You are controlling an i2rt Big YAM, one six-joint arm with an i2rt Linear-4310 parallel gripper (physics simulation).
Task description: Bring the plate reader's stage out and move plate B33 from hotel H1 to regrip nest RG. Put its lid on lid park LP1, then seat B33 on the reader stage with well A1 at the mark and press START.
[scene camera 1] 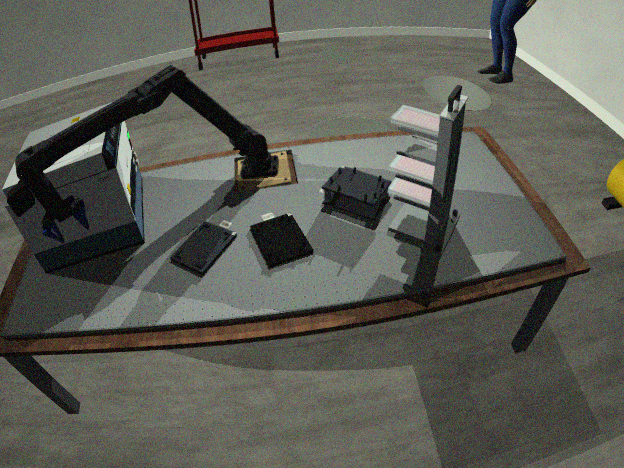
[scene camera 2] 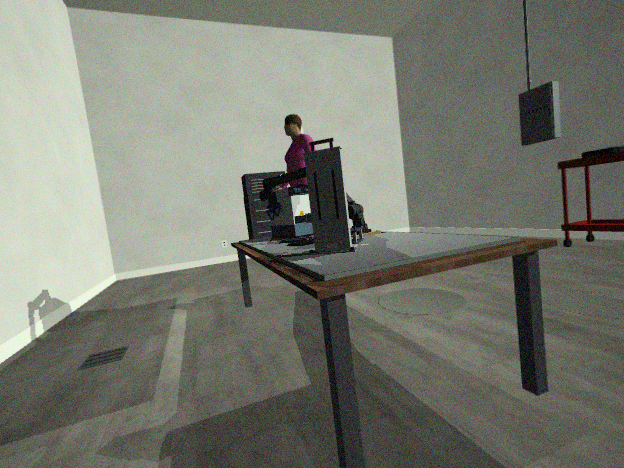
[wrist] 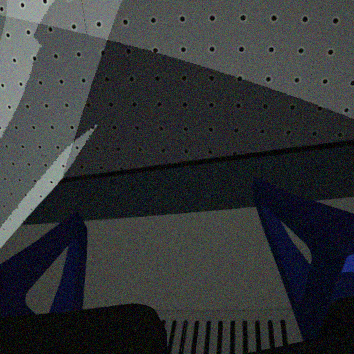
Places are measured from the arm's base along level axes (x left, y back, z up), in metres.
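Pixels of known places: gripper, fingertip midpoint: (scene camera 1: 75,235) (scene camera 2: 274,218) (wrist: 165,204); arm's base, link origin: (scene camera 1: 260,168).
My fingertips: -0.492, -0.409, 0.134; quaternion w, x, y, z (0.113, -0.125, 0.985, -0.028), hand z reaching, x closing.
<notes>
Ahead of a thing's pixels: the offset from my fingertips to its middle, as dx, dy, dz. "*": to the spot under its first point.
The plate reader {-0.070, +0.211, +0.027} (scene camera 1: 75,201) (scene camera 2: 283,216) stands at the table's left end; its grey side panel with vent slots shows in the wrist view (wrist: 170,260). No extended stage shows. My gripper (scene camera 1: 74,234) (scene camera 2: 273,211) (wrist: 165,204) is open and empty, its blue fingers beside the reader's side panel, above its dark base. The hotel tower {+0.963, +0.103, +0.073} (scene camera 1: 446,176) (scene camera 2: 327,201) holds pink-topped plates {+0.929, +0.125, +0.185} (scene camera 1: 419,119) {+0.929, +0.125, +0.043} (scene camera 1: 414,168) {+0.929, +0.125, -0.028} (scene camera 1: 412,191) on the right; their labels are unreadable. A black nest with upright posts {+0.784, +0.221, -0.101} (scene camera 1: 356,188) stands left of the hotel. A flat black pad {* +0.569, +0.064, -0.129} (scene camera 1: 281,240) lies near mid-table.
Another low black nest {+0.353, +0.062, -0.130} (scene camera 1: 204,246) lies between the reader and the flat pad. The arm's base plate (scene camera 1: 287,166) is at the back edge. The wooden table rim (scene camera 1: 226,333) (scene camera 2: 433,266) runs around the perforated board. A person (scene camera 1: 504,45) (scene camera 2: 298,151) stands behind the table.
</notes>
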